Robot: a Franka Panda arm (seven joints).
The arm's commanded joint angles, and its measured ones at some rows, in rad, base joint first. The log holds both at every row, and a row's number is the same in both.
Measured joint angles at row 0:
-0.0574, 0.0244, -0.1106, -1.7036, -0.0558, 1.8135, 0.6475
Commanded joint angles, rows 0 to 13:
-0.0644, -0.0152, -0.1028, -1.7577, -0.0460, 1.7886, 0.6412
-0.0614, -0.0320, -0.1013, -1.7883, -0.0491, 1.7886, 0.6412
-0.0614, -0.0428, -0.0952, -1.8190, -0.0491, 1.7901, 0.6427
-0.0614, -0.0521, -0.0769, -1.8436, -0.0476, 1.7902, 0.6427
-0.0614, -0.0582, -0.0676, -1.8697, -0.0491, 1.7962, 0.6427
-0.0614, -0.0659, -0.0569, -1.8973, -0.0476, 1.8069, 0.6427
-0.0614, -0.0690, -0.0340, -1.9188, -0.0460, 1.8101, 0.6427
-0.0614, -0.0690, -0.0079, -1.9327, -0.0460, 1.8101, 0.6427
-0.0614, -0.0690, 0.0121, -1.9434, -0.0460, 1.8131, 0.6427
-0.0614, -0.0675, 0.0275, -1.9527, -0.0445, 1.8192, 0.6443
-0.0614, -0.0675, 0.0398, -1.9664, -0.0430, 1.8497, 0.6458
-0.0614, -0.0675, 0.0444, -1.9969, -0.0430, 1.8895, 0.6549
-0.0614, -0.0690, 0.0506, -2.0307, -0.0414, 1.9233, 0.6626
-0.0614, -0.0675, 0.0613, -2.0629, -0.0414, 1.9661, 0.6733
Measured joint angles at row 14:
-0.0531, -0.0402, 0.0409, -1.9673, -0.0545, 1.8710, 0.6576
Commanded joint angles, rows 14 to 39:
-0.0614, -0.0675, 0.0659, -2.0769, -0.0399, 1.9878, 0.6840
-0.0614, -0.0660, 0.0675, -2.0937, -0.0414, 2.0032, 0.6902
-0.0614, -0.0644, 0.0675, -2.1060, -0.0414, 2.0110, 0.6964
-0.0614, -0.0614, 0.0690, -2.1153, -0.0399, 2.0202, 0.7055
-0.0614, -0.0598, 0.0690, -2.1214, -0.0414, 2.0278, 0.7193
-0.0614, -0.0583, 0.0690, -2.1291, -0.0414, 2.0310, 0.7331
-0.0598, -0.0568, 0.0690, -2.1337, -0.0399, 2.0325, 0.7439
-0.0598, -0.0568, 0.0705, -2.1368, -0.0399, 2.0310, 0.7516
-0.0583, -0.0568, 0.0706, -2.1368, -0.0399, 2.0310, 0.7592
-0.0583, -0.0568, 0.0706, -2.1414, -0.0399, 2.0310, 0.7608
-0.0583, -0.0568, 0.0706, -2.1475, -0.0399, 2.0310, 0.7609
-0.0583, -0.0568, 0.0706, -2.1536, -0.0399, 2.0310, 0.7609
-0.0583, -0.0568, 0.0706, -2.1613, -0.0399, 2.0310, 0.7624
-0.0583, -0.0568, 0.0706, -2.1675, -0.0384, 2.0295, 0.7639
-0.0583, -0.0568, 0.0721, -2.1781, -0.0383, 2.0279, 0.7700
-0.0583, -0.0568, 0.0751, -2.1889, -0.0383, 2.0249, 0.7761
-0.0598, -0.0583, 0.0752, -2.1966, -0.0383, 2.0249, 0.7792
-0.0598, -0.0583, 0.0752, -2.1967, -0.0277, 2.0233, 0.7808
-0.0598, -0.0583, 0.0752, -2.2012, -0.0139, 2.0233, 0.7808
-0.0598, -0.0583, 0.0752, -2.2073, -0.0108, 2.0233, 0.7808
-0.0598, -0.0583, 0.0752, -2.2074, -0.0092, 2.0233, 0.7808
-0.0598, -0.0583, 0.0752, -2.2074, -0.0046, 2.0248, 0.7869
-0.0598, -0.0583, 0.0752, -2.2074, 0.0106, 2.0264, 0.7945
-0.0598, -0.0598, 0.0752, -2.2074, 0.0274, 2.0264, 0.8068
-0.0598, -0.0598, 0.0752, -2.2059, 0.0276, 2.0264, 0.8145
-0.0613, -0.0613, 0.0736, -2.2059, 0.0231, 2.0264, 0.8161
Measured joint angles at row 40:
-0.0539, -0.0400, 0.0618, -2.1872, 0.0069, 2.0120, 0.7856
